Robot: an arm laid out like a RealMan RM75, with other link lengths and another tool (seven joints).
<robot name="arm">
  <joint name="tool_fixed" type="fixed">
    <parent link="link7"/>
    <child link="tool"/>
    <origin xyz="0.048 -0.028 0.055" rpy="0 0.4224 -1.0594"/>
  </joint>
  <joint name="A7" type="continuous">
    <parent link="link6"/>
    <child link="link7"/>
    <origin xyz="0 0 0.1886"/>
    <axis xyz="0 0 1"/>
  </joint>
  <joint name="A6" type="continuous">
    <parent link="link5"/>
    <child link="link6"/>
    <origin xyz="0 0 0"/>
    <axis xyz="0 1 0"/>
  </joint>
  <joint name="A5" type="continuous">
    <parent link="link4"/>
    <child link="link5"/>
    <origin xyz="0 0 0.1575"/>
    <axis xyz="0 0 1"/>
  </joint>
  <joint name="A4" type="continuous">
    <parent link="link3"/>
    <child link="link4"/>
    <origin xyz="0 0 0"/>
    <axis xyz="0 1 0"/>
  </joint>
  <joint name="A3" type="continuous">
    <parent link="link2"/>
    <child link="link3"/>
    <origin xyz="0 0 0.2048"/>
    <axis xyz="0 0 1"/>
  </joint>
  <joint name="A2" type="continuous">
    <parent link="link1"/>
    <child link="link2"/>
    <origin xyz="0 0 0"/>
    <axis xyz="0 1 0"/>
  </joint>
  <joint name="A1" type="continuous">
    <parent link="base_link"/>
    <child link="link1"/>
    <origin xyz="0 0 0.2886"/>
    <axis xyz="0 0 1"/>
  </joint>
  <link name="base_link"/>
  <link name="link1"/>
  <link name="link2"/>
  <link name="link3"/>
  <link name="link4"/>
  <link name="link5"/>
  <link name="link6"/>
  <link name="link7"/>
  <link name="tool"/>
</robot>
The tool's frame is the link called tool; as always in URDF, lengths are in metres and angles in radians. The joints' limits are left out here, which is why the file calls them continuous.
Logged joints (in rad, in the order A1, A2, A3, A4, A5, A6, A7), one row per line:
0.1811 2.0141 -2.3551 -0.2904 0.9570 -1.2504 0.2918
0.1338 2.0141 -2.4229 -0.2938 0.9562 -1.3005 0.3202
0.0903 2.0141 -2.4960 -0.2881 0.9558 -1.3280 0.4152
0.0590 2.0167 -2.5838 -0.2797 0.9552 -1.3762 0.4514
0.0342 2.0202 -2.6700 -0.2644 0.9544 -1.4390 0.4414
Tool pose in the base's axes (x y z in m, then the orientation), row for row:
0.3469 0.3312 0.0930 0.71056 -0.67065 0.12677 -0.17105
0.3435 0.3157 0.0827 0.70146 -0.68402 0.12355 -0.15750
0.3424 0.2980 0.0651 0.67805 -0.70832 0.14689 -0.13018
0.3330 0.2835 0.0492 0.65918 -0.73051 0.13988 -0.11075
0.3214 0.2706 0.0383 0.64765 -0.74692 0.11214 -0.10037
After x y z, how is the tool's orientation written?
As a quaternion, w x y z.
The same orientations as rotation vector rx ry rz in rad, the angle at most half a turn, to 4 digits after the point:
-1.4878 0.2812 -0.3795
-1.5228 0.2751 -0.3506
-1.5914 0.3300 -0.2925
-1.6535 0.3166 -0.2507
-1.6985 0.2550 -0.2282

